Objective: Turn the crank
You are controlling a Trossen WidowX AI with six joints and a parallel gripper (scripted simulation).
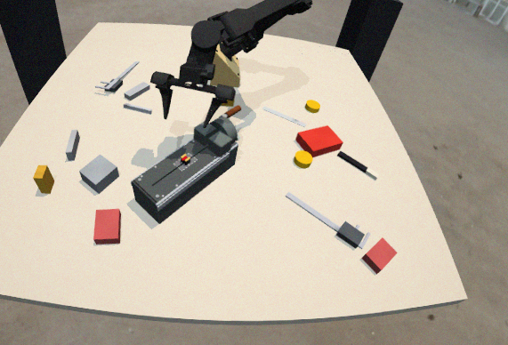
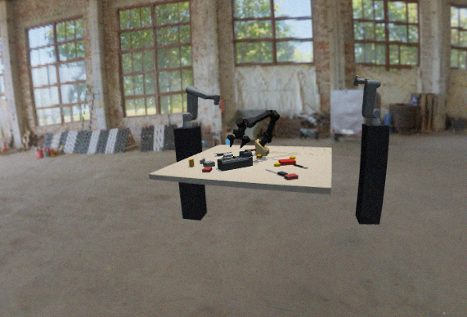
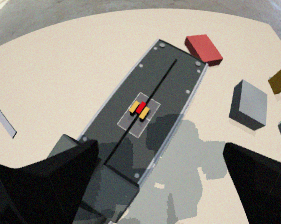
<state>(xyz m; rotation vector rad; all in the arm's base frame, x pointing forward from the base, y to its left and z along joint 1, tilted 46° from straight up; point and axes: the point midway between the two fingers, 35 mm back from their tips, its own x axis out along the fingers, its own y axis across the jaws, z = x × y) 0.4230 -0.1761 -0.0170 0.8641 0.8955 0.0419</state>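
Now: the crank 120 mm to the left of my gripper tip, 70 mm behind it and 40 mm below it. Round my gripper tip: brown handle (120 mm to the left, 90 mm behind, 30 mm below); then grey cube (220 mm to the right, 130 mm below, 30 mm ahead); then red pointer (60 mm below, 50 mm ahead).
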